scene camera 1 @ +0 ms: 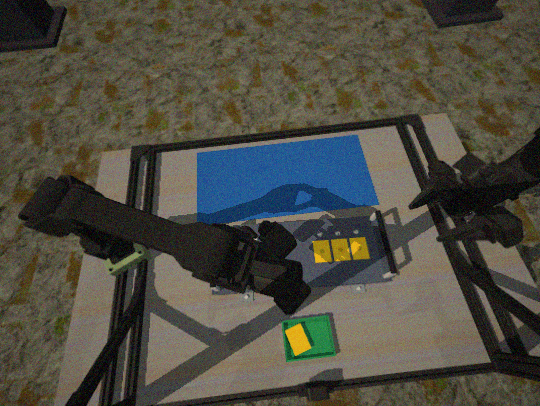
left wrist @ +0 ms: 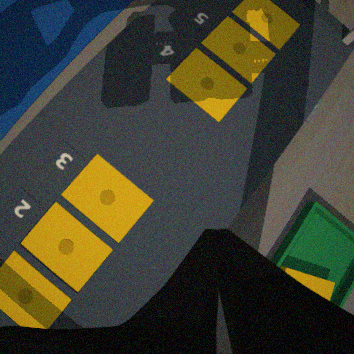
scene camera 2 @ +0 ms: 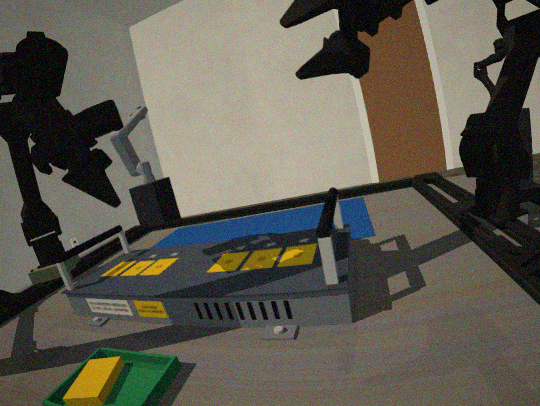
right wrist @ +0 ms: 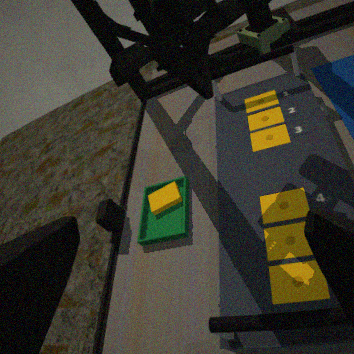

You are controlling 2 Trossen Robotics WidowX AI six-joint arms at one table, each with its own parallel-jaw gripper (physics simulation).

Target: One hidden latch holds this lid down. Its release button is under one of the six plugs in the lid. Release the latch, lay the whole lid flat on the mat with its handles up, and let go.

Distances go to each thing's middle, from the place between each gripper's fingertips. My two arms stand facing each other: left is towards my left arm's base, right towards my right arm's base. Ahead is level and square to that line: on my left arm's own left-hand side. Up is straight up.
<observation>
The green tray (scene camera 2: 142,371) lies 160 mm below my left hand, 150 mm behind it and 40 mm to the right of it. The rest, counted from my left hand: blue mat (scene camera 1: 249,183) (320 mm ahead, 160 mm below, 50 mm to the right).
Right now the green tray is 27 cm below my right hand, 22 cm to the left of it and 17 cm behind it. The rest, counted from my right hand: blue mat (30 cm ahead, 28 cm below, 21 cm to the left).
</observation>
